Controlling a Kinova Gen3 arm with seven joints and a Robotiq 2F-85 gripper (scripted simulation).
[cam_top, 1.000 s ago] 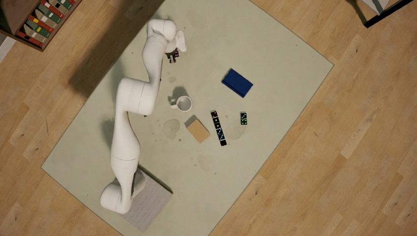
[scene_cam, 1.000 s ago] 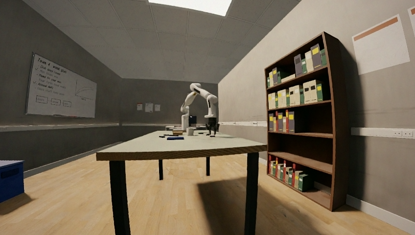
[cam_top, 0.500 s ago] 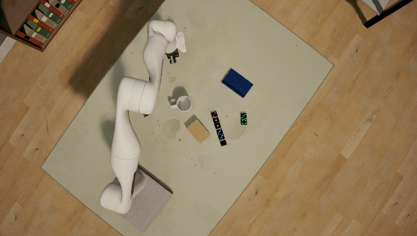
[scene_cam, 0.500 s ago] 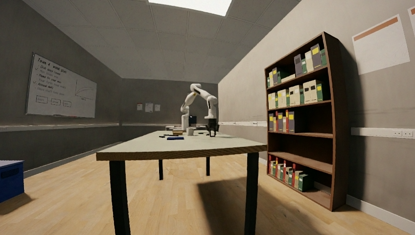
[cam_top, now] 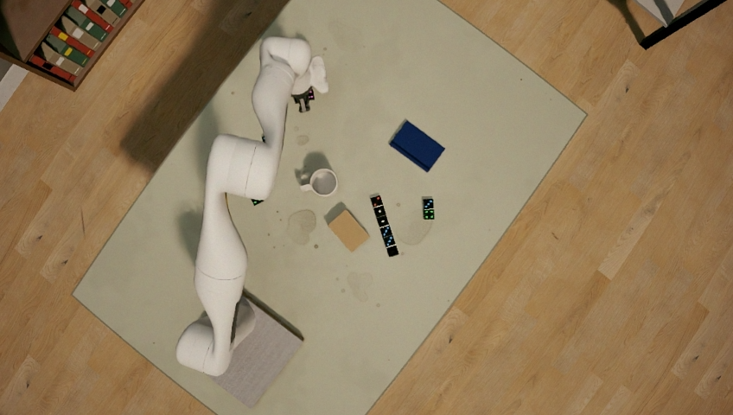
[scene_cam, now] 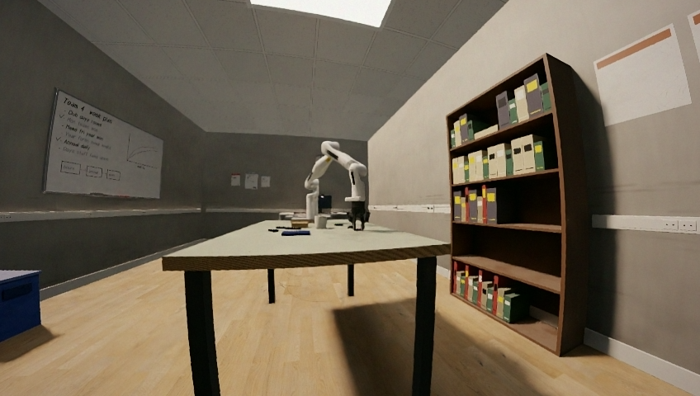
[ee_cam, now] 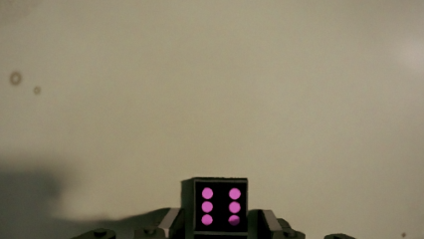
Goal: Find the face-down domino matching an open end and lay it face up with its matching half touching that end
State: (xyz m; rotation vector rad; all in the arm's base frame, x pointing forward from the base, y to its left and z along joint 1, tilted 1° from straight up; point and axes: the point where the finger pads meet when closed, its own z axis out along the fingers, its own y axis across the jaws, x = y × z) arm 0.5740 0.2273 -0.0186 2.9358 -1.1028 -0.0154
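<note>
My hand is 1 cm above the domino. Round my hand: white mug: 19 cm to the right, 15 cm behind, 1 cm above; tan block: 32 cm to the right, 21 cm behind.
</note>
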